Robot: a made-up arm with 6 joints. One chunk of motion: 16 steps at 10 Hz.
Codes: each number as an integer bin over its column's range. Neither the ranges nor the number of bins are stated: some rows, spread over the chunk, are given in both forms.
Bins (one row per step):
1: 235 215 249 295 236 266
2: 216 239 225 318 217 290
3: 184 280 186 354 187 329
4: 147 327 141 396 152 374
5: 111 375 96 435 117 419
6: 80 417 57 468 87 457
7: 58 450 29 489 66 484
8: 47 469 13 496 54 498
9: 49 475 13 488 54 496
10: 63 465 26 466 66 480
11: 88 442 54 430 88 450
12: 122 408 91 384 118 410
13: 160 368 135 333 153 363
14: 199 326 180 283 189 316
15: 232 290 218 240 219 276
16: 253 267 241 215 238 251
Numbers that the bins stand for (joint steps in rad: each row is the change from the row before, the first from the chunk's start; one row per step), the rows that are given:
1: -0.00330 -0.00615 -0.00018 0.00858 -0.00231 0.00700
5: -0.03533 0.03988 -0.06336 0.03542 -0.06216 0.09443
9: -0.05134 0.06864 -0.09763 0.04559 -0.09384 0.13843
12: -0.03249 0.04937 -0.06542 0.02564 -0.06165 0.08929
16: 0.00135 0.00881 -0.00349 -0.00677 -0.00130 -0.00157
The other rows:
2: -0.00820 0.00075 -0.01009 0.01299 -0.01186 0.02071
3: -0.01647 0.01255 -0.02620 0.01989 -0.02695 0.04300
4: -0.02603 0.02607 -0.04478 0.02795 -0.04455 0.06871
6: -0.04333 0.05196 -0.07946 0.04175 -0.07724 0.11614
7: -0.04902 0.06145 -0.09103 0.04578 -0.08781 0.13157
8: -0.05186 0.06692 -0.09763 0.04712 -0.09384 0.13957
10: -0.04773 0.06577 -0.09226 0.04137 -0.08781 0.12929
11: -0.04127 0.05915 -0.08070 0.03447 -0.07674 0.11214
13: -0.02267 0.03786 -0.04726 0.01586 -0.04405 0.06243
14: -0.01259 0.02578 -0.02868 0.00627 -0.02595 0.03557
15: -0.00407 0.01542 -0.01298 -0.00197 -0.01086 0.01271

